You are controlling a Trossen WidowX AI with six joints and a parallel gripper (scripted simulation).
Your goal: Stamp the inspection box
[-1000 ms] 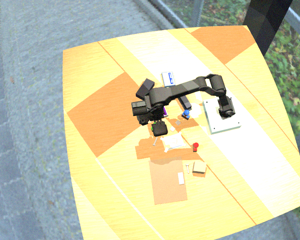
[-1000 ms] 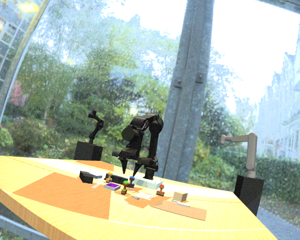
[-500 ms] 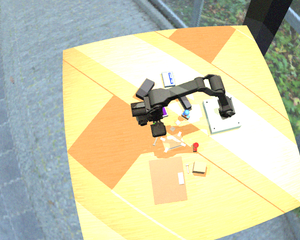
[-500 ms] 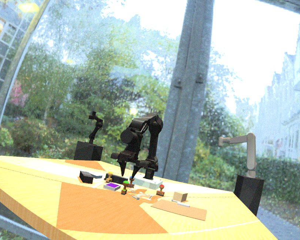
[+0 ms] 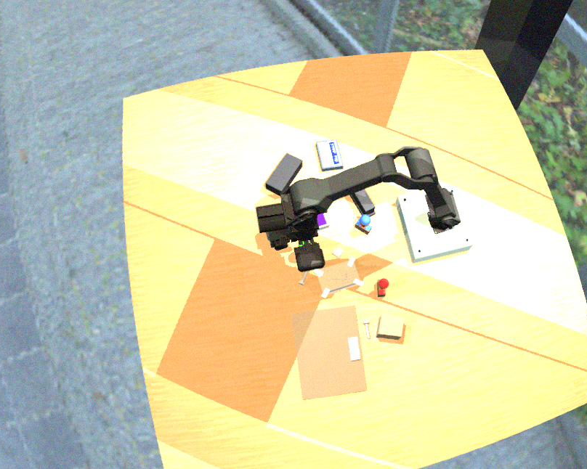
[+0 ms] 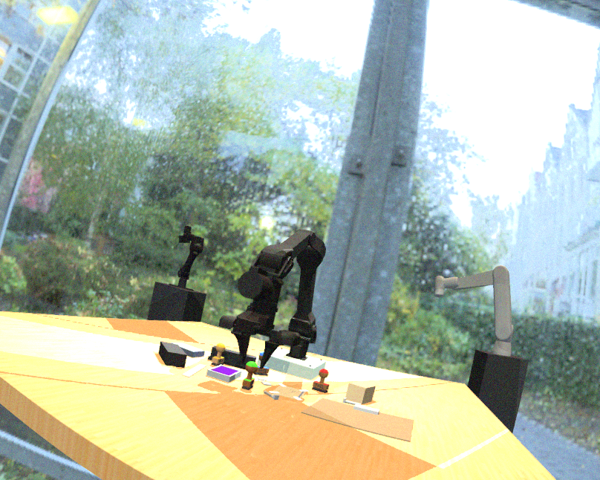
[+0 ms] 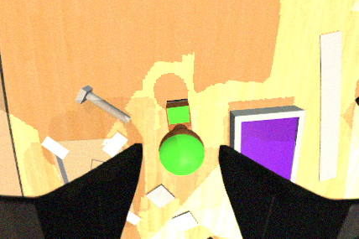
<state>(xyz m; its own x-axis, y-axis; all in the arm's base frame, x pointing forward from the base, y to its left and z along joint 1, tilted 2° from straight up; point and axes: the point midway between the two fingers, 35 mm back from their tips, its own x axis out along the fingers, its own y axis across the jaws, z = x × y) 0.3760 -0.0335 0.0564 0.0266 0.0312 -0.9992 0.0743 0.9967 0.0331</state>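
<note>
My gripper tip is now 4 cm above the green-knobbed stamp. Also, from my gripper tip: white card (9 cm to the left, 7 cm behind, 6 cm below); then blue-knobbed stamp (17 cm behind, 4 cm below, 2 cm to the right); then ink pad (8 cm to the right, 5 cm below, 4 cm behind).
</note>
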